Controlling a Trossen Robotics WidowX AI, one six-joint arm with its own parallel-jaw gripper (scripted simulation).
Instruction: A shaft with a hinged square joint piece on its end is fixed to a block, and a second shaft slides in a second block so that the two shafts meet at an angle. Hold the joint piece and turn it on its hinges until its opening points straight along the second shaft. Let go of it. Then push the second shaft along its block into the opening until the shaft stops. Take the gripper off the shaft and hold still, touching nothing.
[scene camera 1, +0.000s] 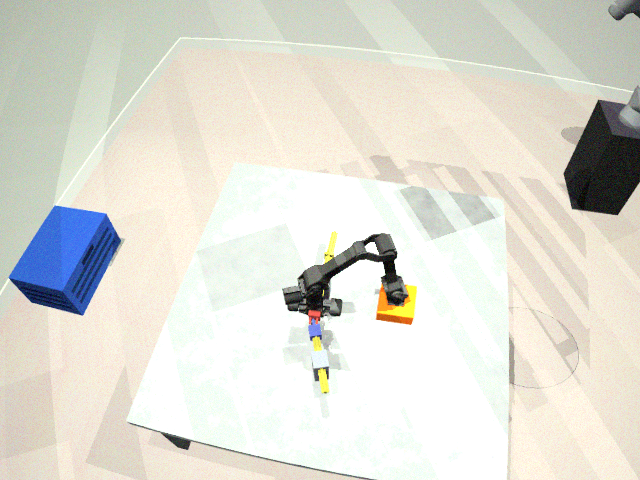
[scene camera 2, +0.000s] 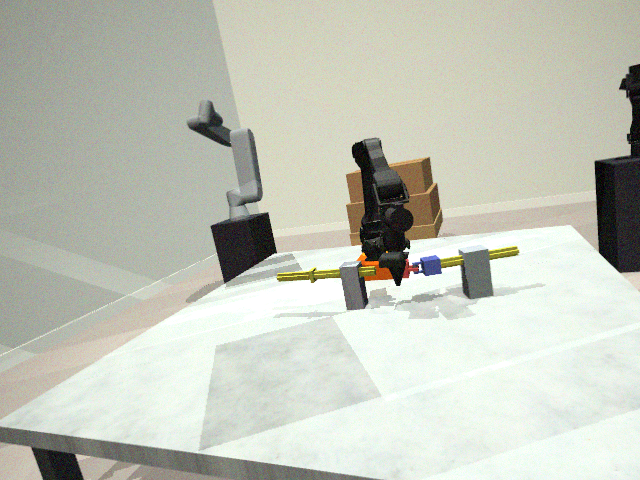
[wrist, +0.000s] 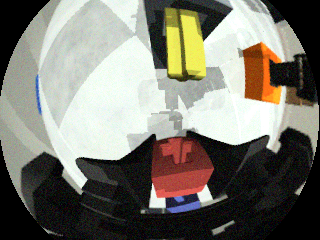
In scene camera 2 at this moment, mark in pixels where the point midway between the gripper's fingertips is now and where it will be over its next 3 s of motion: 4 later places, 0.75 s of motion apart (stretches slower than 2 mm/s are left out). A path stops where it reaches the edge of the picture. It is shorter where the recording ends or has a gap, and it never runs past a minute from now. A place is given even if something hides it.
My gripper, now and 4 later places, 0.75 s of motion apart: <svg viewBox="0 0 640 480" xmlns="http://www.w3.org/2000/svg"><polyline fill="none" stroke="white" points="399,283 398,280 396,264 393,238 389,224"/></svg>
